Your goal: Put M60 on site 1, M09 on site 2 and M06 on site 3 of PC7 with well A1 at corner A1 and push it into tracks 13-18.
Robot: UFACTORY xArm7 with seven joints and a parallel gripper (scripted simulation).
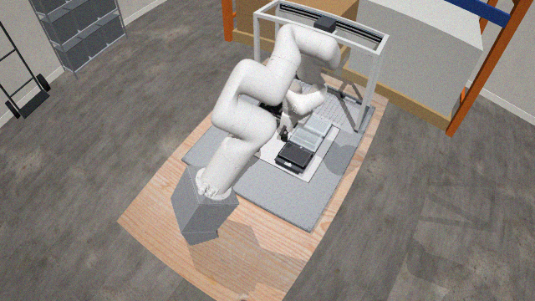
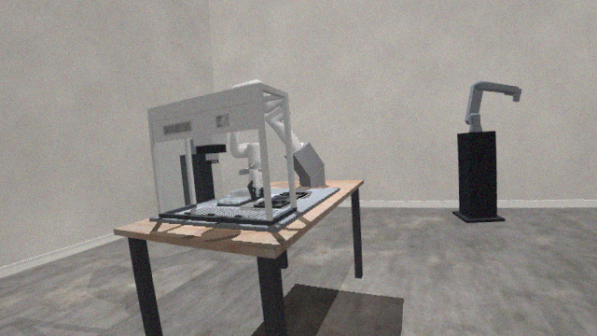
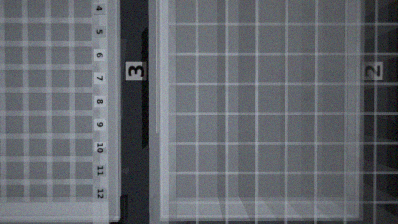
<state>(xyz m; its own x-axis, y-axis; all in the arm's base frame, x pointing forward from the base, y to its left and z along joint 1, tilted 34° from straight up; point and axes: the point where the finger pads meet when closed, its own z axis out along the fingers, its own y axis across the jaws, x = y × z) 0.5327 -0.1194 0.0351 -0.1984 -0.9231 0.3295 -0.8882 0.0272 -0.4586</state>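
My gripper is now 2 cm to the right of the white apron, 1 cm past it and 1 cm above it. Also, from my hand: dark plate carrier PC7 (8 cm to the right, 2 cm behind); then 96-well plate M06 (8 cm to the right, 2 cm above, 1 cm behind); then deep-well block M09 (11 cm behind, 6 cm to the right).
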